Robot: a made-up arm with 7 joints.
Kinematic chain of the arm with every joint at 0, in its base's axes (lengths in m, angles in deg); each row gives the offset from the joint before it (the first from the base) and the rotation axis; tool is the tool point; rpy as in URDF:
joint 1: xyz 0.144 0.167 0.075 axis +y
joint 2: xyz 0.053 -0.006 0 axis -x
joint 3: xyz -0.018 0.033 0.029 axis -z
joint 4: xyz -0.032 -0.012 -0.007 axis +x
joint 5: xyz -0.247 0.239 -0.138 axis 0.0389 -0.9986 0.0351
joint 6: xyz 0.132 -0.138 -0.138 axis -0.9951 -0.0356 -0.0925
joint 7: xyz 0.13 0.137 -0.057 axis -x
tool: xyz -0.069 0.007 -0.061 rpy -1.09 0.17 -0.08
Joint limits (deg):
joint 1: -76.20..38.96
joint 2: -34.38..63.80
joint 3: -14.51..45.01
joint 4: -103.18..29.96
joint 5: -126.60..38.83
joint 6: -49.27..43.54
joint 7: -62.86..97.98
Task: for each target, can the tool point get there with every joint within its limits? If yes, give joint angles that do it. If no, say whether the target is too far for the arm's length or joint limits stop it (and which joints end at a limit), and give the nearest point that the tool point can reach.
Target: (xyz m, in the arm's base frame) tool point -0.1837 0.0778 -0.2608
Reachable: yes | joints 27.14 -7.20 2.79 -49.31 -16.63 -5.87 14.78
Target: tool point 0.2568 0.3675 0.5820
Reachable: no: joint limits stop it (at a limit: joint 2, joint 3, joint 4, joint 5) | nearest point 0.2152 0.3766 0.3951 | short by 0.192 m
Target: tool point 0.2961 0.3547 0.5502
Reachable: no: joint limits stop it (at a limit: joint 2, joint 3, joint 4, joint 5) | nearest point 0.2440 0.3761 0.3873 | short by 0.172 m
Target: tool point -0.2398 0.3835 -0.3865
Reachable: yes | joints -26.92 -14.09 -3.24 -15.05 -106.54 0.80 -14.05
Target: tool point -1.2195 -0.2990 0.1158
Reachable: no: too far | nearest point -0.5190 -0.0280 0.0849 | short by 0.752 m
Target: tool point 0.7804 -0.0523 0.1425
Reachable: no: joint limits stop it (at a limit: joint 1, joint 2, joint 3, joint 6) | nearest point 0.7024 0.0022 0.0946 | short by 0.107 m
